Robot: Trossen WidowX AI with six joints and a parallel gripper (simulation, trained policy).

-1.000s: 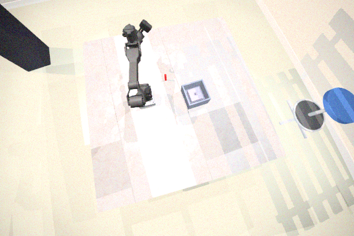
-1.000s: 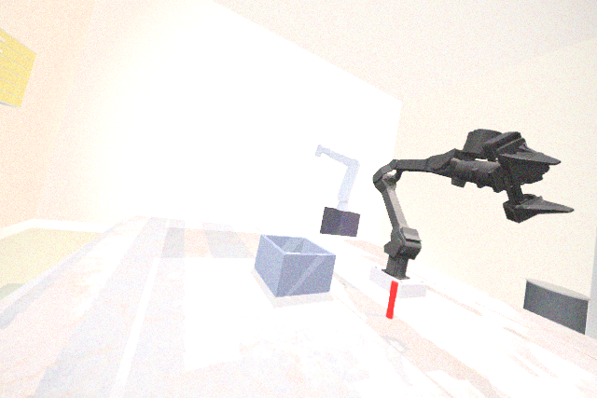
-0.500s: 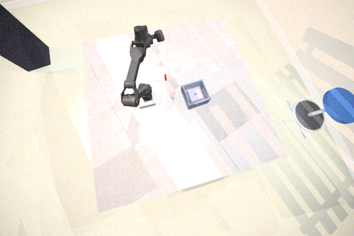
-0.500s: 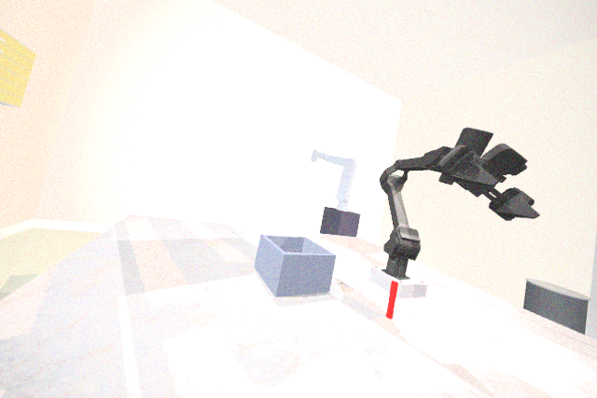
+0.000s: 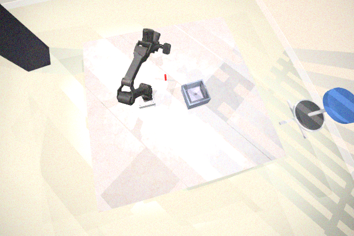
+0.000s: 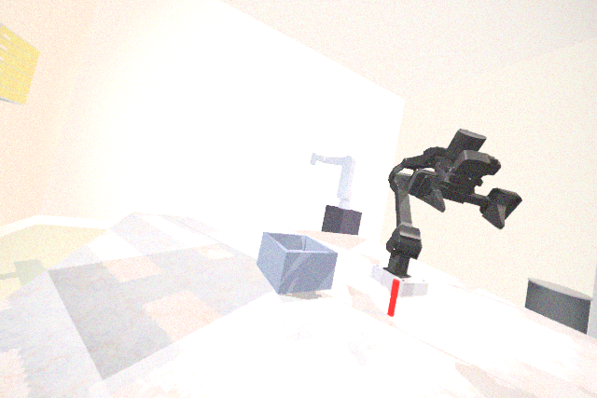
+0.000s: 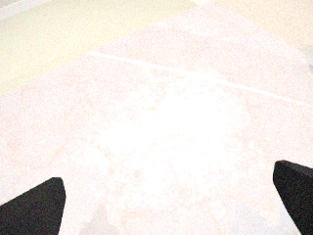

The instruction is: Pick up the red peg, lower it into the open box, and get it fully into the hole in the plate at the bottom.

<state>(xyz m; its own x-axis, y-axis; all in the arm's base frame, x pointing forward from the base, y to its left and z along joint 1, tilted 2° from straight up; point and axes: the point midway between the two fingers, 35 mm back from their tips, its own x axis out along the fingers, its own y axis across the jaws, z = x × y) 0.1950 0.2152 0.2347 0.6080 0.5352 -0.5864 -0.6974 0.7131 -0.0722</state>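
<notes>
Now: gripper tip 22 cm above the red peg, 13 cm to the left of it and 3 cm past it. Also, from my gripper tip: grey-blue box: 34 cm to the right, 23 cm below, 12 cm ahead.
</notes>
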